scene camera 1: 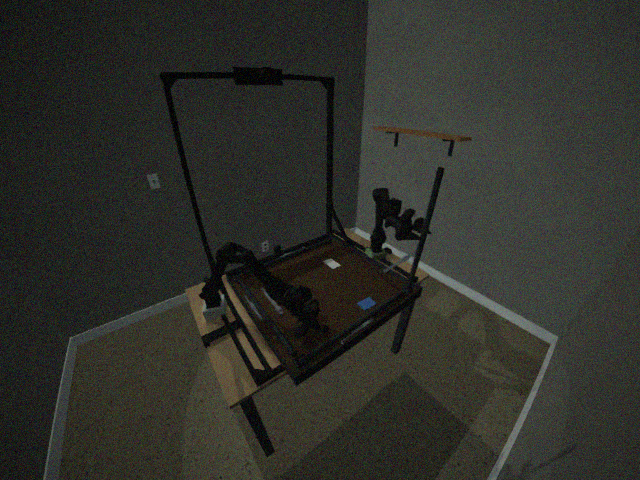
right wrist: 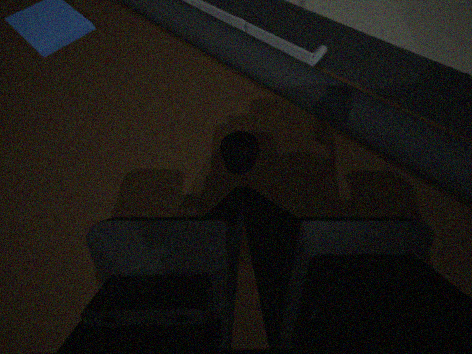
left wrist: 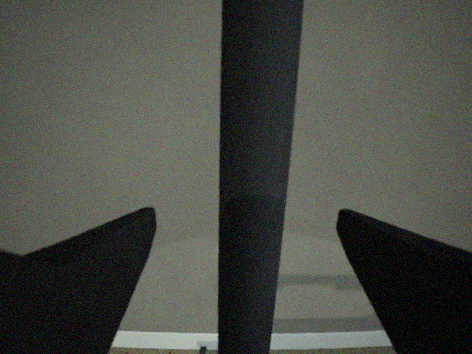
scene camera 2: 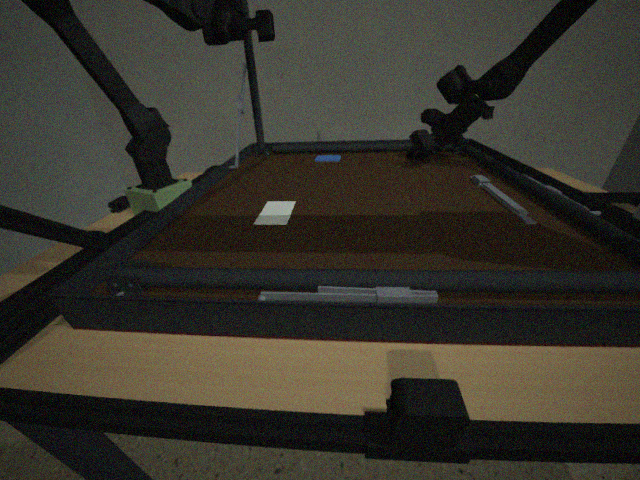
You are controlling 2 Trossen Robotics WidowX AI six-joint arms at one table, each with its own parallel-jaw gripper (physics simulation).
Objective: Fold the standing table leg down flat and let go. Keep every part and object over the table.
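Pixels of known places: left gripper, between the fingertips: [scene camera 1: 425, 236] [left wrist: 247, 218] [scene camera 2: 248, 35]; right gripper, between the fingertips: [scene camera 1: 320, 329] [right wrist: 242, 193] [scene camera 2: 417, 158]; left arm's base, origin of its link: [scene camera 1: 376, 249] [scene camera 2: 158, 184]; right arm's base, origin of its link: [scene camera 1: 213, 302].
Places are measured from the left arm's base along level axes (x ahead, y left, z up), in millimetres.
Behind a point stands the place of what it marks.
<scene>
The standing table leg [scene camera 1: 435, 193] {z 519, x 31, y 410 mm} [scene camera 2: 252, 82] {z 200, x 33, y 377 mm} [left wrist: 255, 125] {z 364, x 28, y 382 mm} is a long dark bar, upright at the frame's far left corner in scene camera 2. A thin grey brace [scene camera 1: 397, 264] {z 84, x 39, y 274 mm} [scene camera 2: 238, 121] {z 102, x 38, y 274 mm} slants up near it. My left gripper [scene camera 1: 422, 232] {z 321, x 22, y 403 mm} [left wrist: 247, 218] {z 321, x 22, y 403 mm} is open. Its fingers stand on either side of the leg in the left wrist view, with a gap on each side. My right gripper [scene camera 1: 315, 330] {z -16, x 529, y 455 mm} [right wrist: 242, 193] {z -16, x 529, y 455 mm} is shut and empty, low over the brown tabletop [scene camera 1: 310, 279] {z -28, x 470, y 110 mm} [scene camera 2: 392, 186] {z -25, x 495, y 205 mm} [right wrist: 100, 125] {z -19, x 421, y 391 mm}. A round black knob [right wrist: 240, 152] {z 3, x 512, y 465 mm} is just ahead of its fingers.
A blue patch [scene camera 1: 366, 303] {z -13, x 272, y 387 mm} [scene camera 2: 327, 158] {z -13, x 271, y 377 mm} [right wrist: 50, 26] {z -13, x 280, y 387 mm} and a white patch [scene camera 1: 331, 264] {z -28, x 311, y 16 mm} [scene camera 2: 275, 212] {z -29, x 306, y 3 mm} lie on the tabletop. Grey brackets [scene camera 2: 504, 200] {z -18, x 708, y 167 mm} [scene camera 2: 348, 296] {z -19, x 506, y -180 mm} [right wrist: 255, 32] {z 3, x 422, y 538 mm} lie along the dark raised frame. A tall black overhead frame [scene camera 1: 329, 155] {z 529, x 183, y -381 mm} stands behind the table.
</scene>
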